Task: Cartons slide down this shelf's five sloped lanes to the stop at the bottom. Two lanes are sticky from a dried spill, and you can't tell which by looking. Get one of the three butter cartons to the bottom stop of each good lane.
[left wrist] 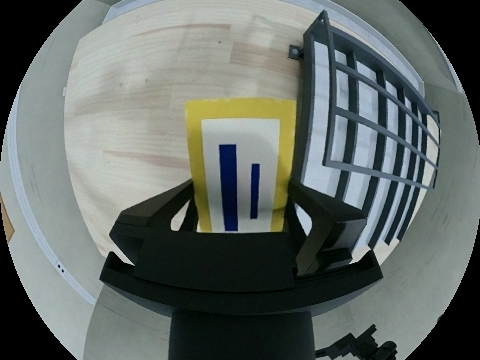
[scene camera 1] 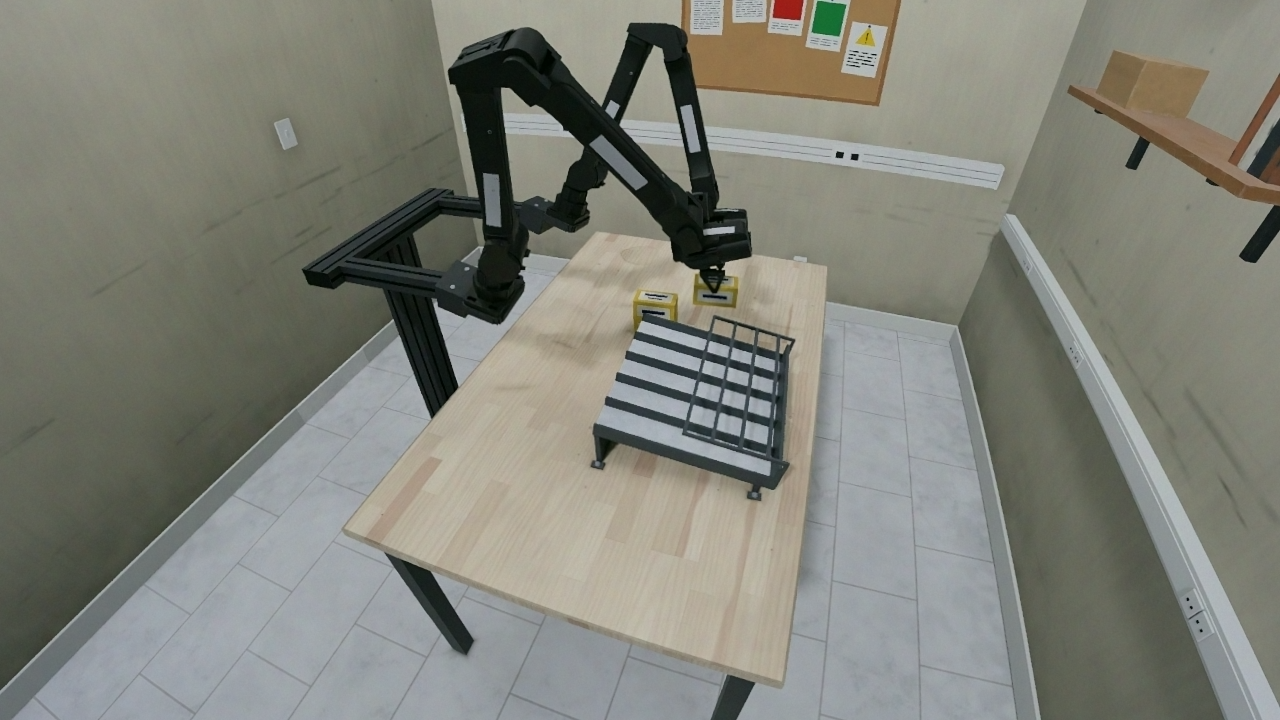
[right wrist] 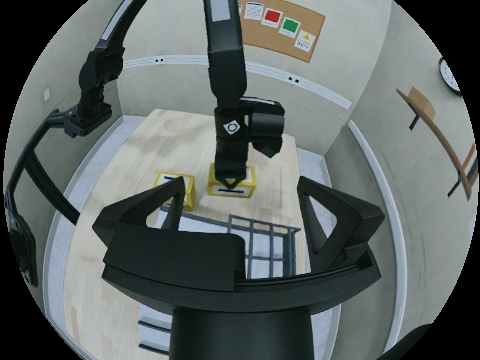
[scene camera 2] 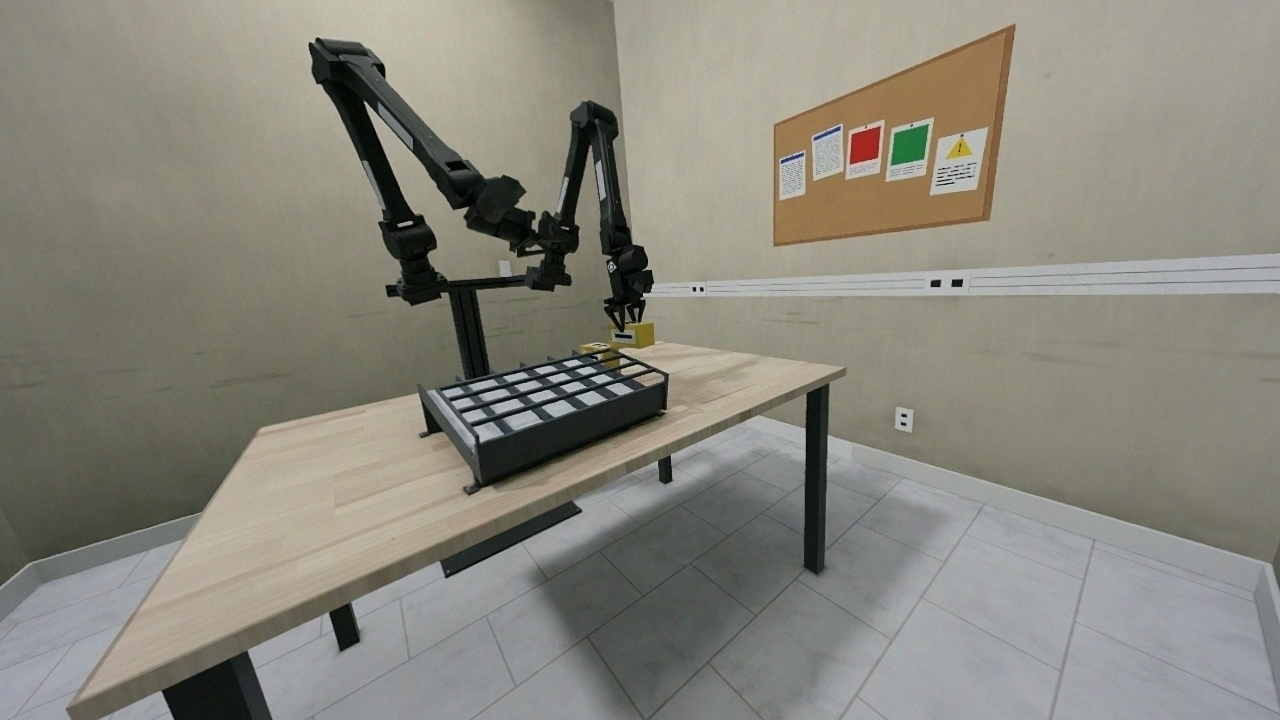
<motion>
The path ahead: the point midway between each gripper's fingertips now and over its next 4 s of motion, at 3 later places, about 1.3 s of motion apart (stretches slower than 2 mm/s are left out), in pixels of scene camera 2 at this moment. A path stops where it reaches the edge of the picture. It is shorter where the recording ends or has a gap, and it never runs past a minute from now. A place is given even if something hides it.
My left gripper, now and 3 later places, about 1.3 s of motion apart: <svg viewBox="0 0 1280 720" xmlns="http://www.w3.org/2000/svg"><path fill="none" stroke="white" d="M630 330L572 329L571 346L568 344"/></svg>
My right gripper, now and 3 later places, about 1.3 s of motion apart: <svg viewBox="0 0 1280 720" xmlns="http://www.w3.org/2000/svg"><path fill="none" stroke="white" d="M558 244L553 221L527 215L509 230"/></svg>
</motion>
